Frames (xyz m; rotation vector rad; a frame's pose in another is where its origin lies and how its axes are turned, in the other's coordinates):
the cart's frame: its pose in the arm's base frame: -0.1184 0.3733 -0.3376 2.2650 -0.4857 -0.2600
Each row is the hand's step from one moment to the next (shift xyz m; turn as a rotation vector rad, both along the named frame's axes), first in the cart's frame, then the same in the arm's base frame.
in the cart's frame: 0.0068 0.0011 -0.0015 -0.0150 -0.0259 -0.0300
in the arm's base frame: 0.0064 -0.0026 0.0016 0.0032 0.0422 0.0013
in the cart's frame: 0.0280 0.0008 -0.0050 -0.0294 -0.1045 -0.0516
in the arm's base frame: 0.0268 -0.0090 0.0030 0.0179 0.1111 -0.0423
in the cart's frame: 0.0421 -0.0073 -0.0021 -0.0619 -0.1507 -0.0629
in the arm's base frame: 0.0407 -0.0119 -0.0054 0.0043 0.1608 -0.0680
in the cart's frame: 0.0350 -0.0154 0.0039 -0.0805 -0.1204 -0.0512
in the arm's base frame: 0.0344 -0.0079 -0.0152 -0.0244 0.1422 -0.0527
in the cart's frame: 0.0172 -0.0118 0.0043 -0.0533 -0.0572 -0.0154
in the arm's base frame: 0.0172 -0.0029 -0.0122 -0.0282 0.0680 -0.0305
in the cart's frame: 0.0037 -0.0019 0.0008 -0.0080 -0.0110 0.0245
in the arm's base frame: 0.0036 -0.0009 -0.0021 -0.0126 -0.0061 -0.0243
